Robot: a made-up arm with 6 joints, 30 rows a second.
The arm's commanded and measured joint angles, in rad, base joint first. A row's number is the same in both.
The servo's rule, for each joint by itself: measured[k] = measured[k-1] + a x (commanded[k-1-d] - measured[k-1]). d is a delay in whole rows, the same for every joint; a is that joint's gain. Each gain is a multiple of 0.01, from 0.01 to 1. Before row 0 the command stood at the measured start. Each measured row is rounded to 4 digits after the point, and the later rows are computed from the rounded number. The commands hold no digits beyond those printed.
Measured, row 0: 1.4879 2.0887 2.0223 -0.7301 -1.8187 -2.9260
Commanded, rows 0 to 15: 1.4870 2.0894 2.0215 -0.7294 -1.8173 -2.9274; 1.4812 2.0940 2.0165 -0.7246 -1.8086 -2.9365; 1.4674 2.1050 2.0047 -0.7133 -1.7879 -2.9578; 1.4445 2.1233 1.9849 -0.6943 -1.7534 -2.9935; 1.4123 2.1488 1.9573 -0.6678 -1.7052 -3.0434; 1.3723 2.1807 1.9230 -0.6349 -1.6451 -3.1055; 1.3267 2.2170 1.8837 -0.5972 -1.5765 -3.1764; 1.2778 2.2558 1.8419 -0.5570 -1.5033 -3.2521; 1.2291 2.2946 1.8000 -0.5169 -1.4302 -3.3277; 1.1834 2.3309 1.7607 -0.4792 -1.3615 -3.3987; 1.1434 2.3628 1.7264 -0.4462 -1.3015 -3.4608; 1.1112 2.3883 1.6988 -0.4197 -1.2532 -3.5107; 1.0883 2.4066 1.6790 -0.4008 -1.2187 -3.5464; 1.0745 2.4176 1.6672 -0.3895 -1.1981 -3.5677; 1.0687 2.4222 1.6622 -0.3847 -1.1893 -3.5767; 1.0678 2.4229 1.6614 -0.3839 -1.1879 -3.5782
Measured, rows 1 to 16: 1.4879 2.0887 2.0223 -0.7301 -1.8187 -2.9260; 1.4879 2.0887 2.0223 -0.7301 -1.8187 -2.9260; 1.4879 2.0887 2.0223 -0.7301 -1.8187 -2.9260; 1.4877 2.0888 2.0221 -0.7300 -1.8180 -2.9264; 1.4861 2.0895 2.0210 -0.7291 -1.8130 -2.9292; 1.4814 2.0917 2.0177 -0.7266 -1.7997 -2.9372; 1.4722 2.0961 2.0111 -0.7214 -1.7752 -2.9530; 1.4572 2.1035 2.0003 -0.7128 -1.7381 -2.9783; 1.4360 2.1143 1.9848 -0.7003 -1.6888 -3.0139; 1.4087 2.1287 1.9646 -0.6838 -1.6293 -3.0594; 1.3760 2.1465 1.9401 -0.6635 -1.5625 -3.1134; 1.3393 2.1672 1.9121 -0.6400 -1.4924 -3.1734; 1.3003 2.1901 1.8818 -0.6143 -1.4230 -3.2365; 1.2611 2.2143 1.8507 -0.5874 -1.3586 -3.2993; 1.2236 2.2387 1.8203 -0.5606 -1.3027 -3.3585; 1.1898 2.2622 1.7920 -0.5350 -1.2582 -3.4111
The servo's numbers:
d 3
a 0.25 0.14 0.20 0.16 0.53 0.28

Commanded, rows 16 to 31: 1.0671 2.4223 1.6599 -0.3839 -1.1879 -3.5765; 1.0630 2.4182 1.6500 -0.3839 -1.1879 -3.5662; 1.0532 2.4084 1.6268 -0.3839 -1.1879 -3.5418; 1.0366 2.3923 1.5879 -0.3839 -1.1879 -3.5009; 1.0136 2.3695 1.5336 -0.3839 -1.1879 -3.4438; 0.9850 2.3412 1.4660 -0.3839 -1.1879 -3.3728; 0.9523 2.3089 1.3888 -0.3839 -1.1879 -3.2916; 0.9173 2.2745 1.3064 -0.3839 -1.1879 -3.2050; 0.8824 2.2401 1.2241 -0.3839 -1.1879 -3.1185; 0.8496 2.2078 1.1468 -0.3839 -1.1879 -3.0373; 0.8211 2.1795 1.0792 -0.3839 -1.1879 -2.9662; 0.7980 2.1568 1.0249 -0.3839 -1.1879 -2.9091; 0.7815 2.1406 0.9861 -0.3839 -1.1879 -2.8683; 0.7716 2.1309 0.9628 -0.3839 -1.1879 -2.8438; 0.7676 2.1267 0.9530 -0.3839 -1.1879 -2.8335; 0.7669 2.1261 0.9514 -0.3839 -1.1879 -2.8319
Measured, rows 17 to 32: 1.1610 2.2840 1.7670 -0.5117 -1.2263 -3.4549; 1.1379 2.3033 1.7460 -0.4914 -1.2067 -3.4890; 1.1204 2.3200 1.7291 -0.4742 -1.1967 -3.5140; 1.1071 2.3343 1.7153 -0.4598 -1.1920 -3.5315; 1.0961 2.3460 1.7022 -0.4477 -1.1898 -3.5412; 1.0854 2.3547 1.6871 -0.4375 -1.1888 -3.5414; 1.0732 2.3600 1.6673 -0.4289 -1.1883 -3.5301; 1.0583 2.3613 1.6406 -0.4217 -1.1881 -3.5059; 1.0400 2.3585 1.6057 -0.4157 -1.1880 -3.4686; 1.0181 2.3516 1.5623 -0.4106 -1.1879 -3.4190; 0.9929 2.3408 1.5111 -0.4063 -1.1879 -3.3591; 0.9653 2.3267 1.4537 -0.4027 -1.1879 -3.2917; 0.9364 2.3101 1.3923 -0.3997 -1.1879 -3.2205; 0.9076 2.2918 1.3297 -0.3972 -1.1879 -3.1493; 0.8802 2.2729 1.2687 -0.3951 -1.1879 -3.0820; 0.8555 2.2544 1.2122 -0.3933 -1.1879 -3.0222
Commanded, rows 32 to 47: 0.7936 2.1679 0.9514 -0.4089 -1.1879 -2.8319; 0.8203 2.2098 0.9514 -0.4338 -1.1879 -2.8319; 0.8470 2.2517 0.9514 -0.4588 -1.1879 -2.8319; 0.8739 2.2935 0.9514 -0.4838 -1.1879 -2.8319; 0.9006 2.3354 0.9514 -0.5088 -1.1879 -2.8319; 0.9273 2.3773 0.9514 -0.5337 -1.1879 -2.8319; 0.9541 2.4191 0.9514 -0.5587 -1.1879 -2.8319; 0.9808 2.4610 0.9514 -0.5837 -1.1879 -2.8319; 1.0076 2.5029 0.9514 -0.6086 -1.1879 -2.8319; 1.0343 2.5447 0.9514 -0.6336 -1.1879 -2.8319; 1.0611 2.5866 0.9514 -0.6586 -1.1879 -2.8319; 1.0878 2.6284 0.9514 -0.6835 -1.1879 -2.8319; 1.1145 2.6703 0.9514 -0.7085 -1.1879 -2.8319; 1.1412 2.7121 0.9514 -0.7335 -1.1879 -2.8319; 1.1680 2.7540 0.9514 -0.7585 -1.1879 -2.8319; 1.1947 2.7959 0.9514 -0.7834 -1.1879 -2.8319
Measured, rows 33 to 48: 0.8345 2.2371 1.1623 -0.3918 -1.1879 -2.9722; 0.8178 2.2216 1.1204 -0.3905 -1.1879 -2.9334; 0.8051 2.2082 1.0866 -0.3894 -1.1879 -2.9050; 0.8022 2.2026 1.0596 -0.3925 -1.1879 -2.8845; 0.8067 2.2036 1.0380 -0.3991 -1.1879 -2.8698; 0.8168 2.2103 1.0207 -0.4087 -1.1879 -2.8592; 0.8311 2.2219 1.0068 -0.4207 -1.1879 -2.8516; 0.8485 2.2378 0.9957 -0.4348 -1.1879 -2.8461; 0.8682 2.2573 0.9868 -0.4506 -1.1879 -2.8421; 0.8897 2.2800 0.9797 -0.4679 -1.1879 -2.8392; 0.9125 2.3053 0.9740 -0.4864 -1.1879 -2.8372; 0.9363 2.3330 0.9695 -0.5060 -1.1879 -2.8357; 0.9608 2.3626 0.9659 -0.5264 -1.1879 -2.8346; 0.9859 2.3940 0.9630 -0.5476 -1.1879 -2.8338; 1.0114 2.4268 0.9607 -0.5693 -1.1879 -2.8333; 1.0372 2.4609 0.9588 -0.5916 -1.1879 -2.8329
